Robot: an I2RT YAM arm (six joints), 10 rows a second.
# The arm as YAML. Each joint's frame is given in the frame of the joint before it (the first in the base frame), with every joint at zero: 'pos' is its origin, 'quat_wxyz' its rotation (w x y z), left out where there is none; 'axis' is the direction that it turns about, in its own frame. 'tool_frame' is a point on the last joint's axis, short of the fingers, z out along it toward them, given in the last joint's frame.
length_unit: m
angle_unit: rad
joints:
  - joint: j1
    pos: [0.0, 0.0, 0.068]
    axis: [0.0, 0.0, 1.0]
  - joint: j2
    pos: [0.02, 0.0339, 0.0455]
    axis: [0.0, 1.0, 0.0]
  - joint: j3
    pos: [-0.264, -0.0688, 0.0]
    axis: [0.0, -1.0, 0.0]
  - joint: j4
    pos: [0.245, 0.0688, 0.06]
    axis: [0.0, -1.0, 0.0]
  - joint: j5
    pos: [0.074, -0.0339, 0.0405]
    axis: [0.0, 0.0, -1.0]
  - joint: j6
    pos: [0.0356, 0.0, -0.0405]
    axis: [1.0, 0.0, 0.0]
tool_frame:
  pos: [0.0, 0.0, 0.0]
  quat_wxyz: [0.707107, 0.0, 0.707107, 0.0]
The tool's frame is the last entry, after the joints.
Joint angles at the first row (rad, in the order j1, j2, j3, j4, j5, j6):
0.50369 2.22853 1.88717 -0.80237 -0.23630 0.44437
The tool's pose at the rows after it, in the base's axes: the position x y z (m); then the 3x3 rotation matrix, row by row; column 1 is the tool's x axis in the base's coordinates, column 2 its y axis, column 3 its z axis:
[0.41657 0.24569 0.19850], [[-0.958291 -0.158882 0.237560], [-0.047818 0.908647 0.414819], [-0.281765 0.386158 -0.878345]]
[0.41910 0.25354 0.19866], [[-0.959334 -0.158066 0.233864], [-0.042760 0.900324 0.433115], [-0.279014 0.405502 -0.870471]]
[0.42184 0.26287 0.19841], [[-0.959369 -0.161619 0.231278], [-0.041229 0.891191 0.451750], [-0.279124 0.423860 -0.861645]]
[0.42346 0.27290 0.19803], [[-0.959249 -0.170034 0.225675], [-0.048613 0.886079 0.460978], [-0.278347 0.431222 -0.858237]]
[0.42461 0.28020 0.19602], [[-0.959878 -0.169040 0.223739], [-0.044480 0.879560 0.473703], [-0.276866 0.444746 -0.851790]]
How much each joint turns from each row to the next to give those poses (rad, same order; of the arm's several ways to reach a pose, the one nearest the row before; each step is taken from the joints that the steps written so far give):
0.01123 0.02349 0.03821 -0.00409 -0.01023 0.01538
0.01043 0.02384 0.03792 -0.00265 -0.01382 0.01781
0.01262 0.02851 0.04417 -0.00183 -0.01246 0.01591
0.01515 0.03104 0.05049 -0.01403 -0.00441 0.00825
0.01053 0.02082 0.02579 0.00551 -0.00750 0.01631

